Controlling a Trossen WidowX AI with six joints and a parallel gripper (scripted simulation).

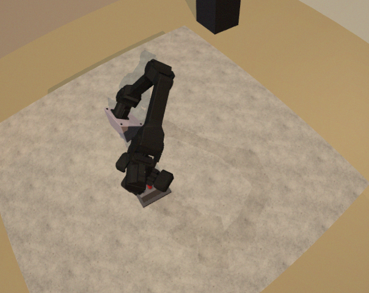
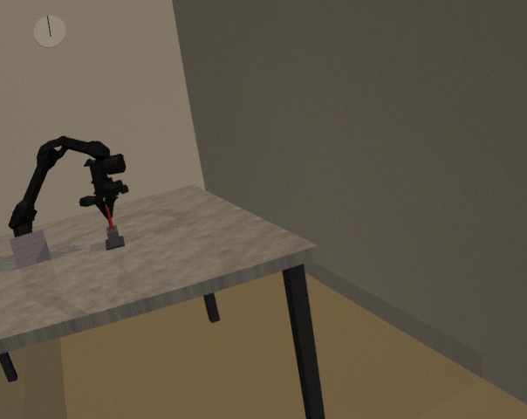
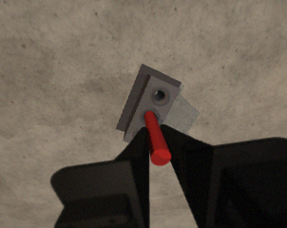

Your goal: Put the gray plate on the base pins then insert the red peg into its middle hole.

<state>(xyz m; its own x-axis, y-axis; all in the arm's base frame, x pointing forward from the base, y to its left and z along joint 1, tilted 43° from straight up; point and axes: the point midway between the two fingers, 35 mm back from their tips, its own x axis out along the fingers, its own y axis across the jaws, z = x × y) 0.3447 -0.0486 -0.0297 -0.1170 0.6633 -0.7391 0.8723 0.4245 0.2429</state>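
The red peg is right at my gripper tip. From my gripper tip the other things lie so: gray base: 9 cm below, 1 cm to the left; then gray plate: 5 cm below.
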